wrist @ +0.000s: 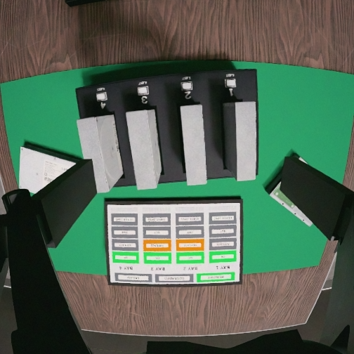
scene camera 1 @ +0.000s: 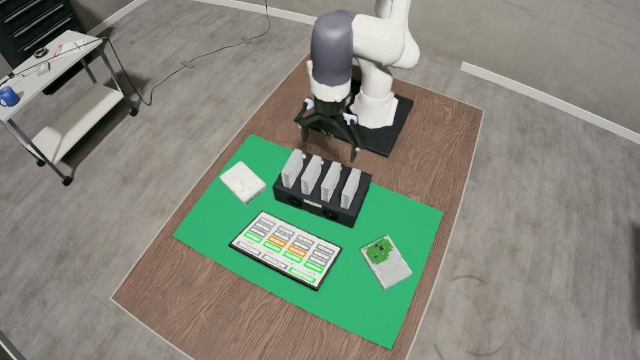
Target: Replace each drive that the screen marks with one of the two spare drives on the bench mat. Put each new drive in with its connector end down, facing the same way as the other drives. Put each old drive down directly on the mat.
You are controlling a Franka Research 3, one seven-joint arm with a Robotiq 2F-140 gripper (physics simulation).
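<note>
The black drive dock (scene camera 1: 345,218) (wrist: 167,107) holds bay 4 drive (scene camera 1: 291,170) (wrist: 100,152), bay 3 drive (scene camera 1: 311,175) (wrist: 144,150), bay 2 drive (scene camera 1: 330,182) (wrist: 193,145) and bay 1 drive (scene camera 1: 350,189) (wrist: 245,142), all upright. The screen (scene camera 1: 286,250) (wrist: 174,245) shows orange marks for bays 3 and 2. One spare drive (scene camera 1: 242,181) (wrist: 40,172) lies label up at the mat's left. The other spare drive (scene camera 1: 395,270) (wrist: 292,207) lies at the right, green circuit board up, partly hidden by a finger in the wrist view. My gripper (scene camera 1: 329,148) (wrist: 189,174) is open and empty above the dock area.
The green mat (scene camera 1: 215,225) (wrist: 295,115) lies on the wooden table (scene camera 1: 440,125) (wrist: 200,315). The screen lies flat on the mat in front of the dock. A cart (scene camera 1: 80,120) with a blue mug (scene camera 1: 8,96) stands at the far left of the scene view.
</note>
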